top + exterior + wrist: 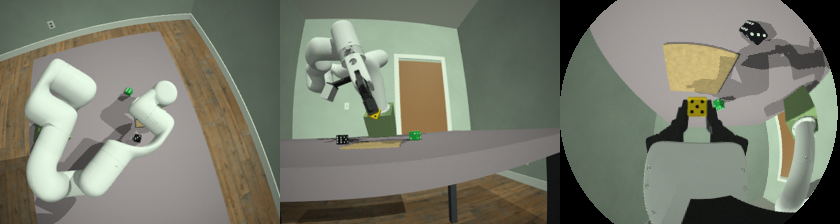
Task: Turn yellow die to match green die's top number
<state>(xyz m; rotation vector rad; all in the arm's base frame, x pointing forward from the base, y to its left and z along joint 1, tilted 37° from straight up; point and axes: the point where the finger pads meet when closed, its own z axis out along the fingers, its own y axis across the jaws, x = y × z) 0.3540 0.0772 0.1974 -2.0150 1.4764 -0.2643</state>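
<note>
My hand is 1 cm to the right of the yellow die and 2 cm above it. Also, from my hand: green die (10 cm behind, 12 cm to the left, 9 cm below); black die (6 cm behind, 13 cm to the right, 9 cm below); mat (1 cm to the left, 10 cm below).
</note>
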